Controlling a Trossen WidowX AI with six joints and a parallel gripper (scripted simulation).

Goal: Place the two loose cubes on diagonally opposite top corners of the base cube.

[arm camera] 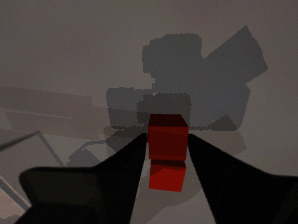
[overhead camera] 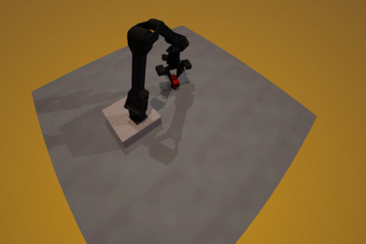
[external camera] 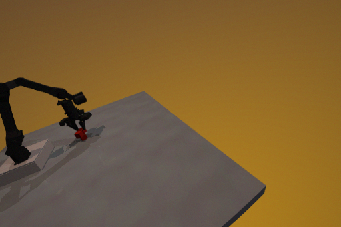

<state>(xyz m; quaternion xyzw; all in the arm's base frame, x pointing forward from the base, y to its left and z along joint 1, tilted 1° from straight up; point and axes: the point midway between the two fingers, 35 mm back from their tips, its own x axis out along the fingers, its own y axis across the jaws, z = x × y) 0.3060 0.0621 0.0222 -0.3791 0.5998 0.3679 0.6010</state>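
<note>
Now: gripper tip 20 mm past the red cube and 30 mm to the left of it.
</note>
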